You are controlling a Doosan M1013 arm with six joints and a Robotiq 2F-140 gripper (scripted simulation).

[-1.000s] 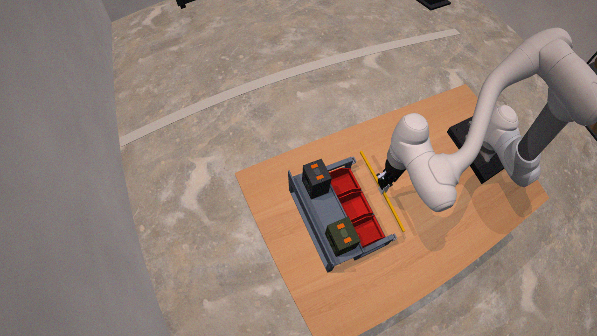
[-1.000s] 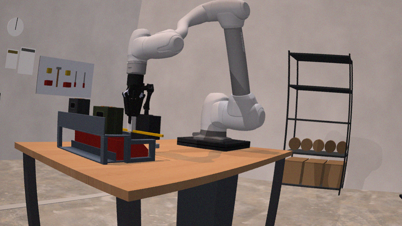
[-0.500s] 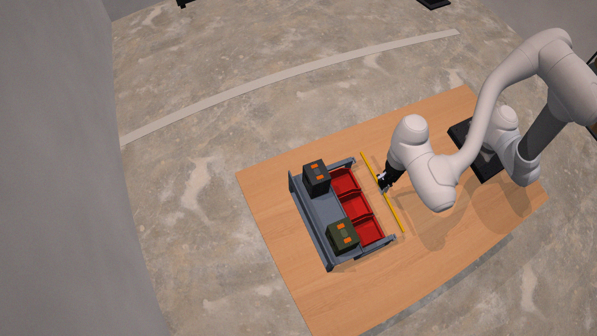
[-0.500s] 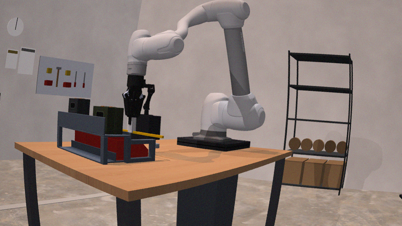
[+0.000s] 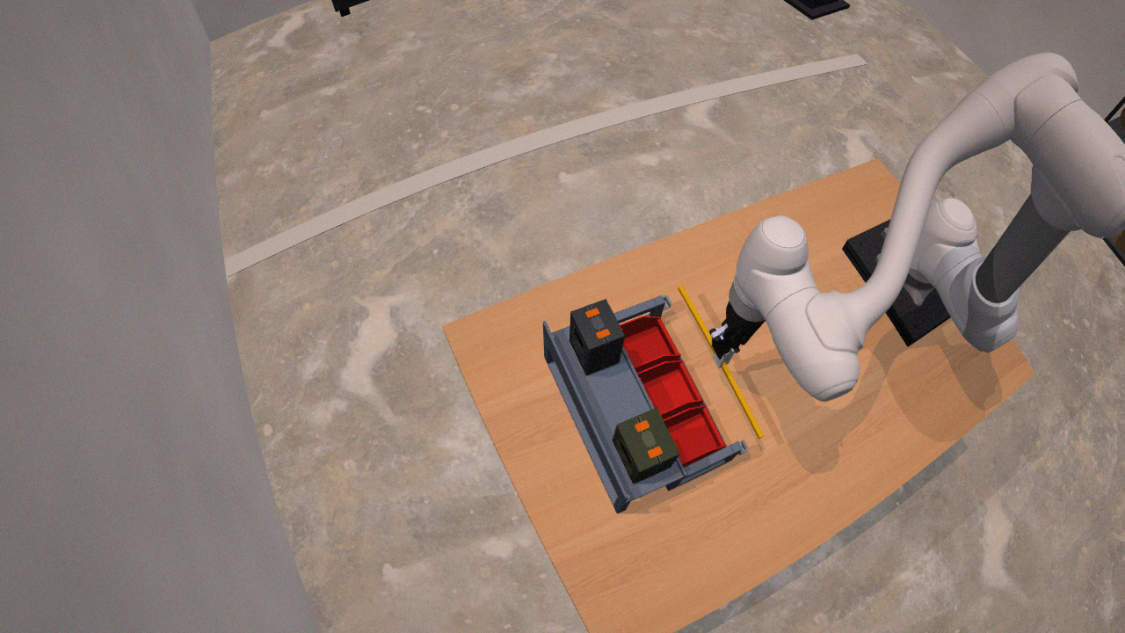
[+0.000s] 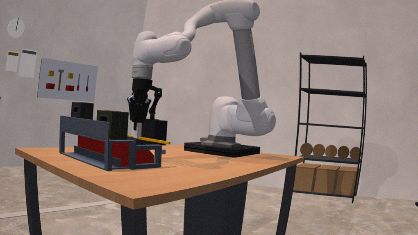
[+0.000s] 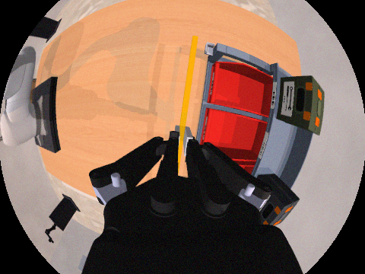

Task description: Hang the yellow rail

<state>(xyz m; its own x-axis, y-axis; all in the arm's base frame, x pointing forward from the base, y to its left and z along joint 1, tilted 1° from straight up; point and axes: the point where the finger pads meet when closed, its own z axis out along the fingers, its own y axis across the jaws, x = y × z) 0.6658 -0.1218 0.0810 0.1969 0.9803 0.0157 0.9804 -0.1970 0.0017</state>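
My hand is 12 cm above the rack bar, 5 cm short of it and 1 cm to the left of it. Also, from my hand: green box: 26 cm ahead, 6 cm to the left, 3 cm above; then yellow rail: 3 cm below; then black box: 21 cm ahead, 16 cm to the right, 4 cm above.
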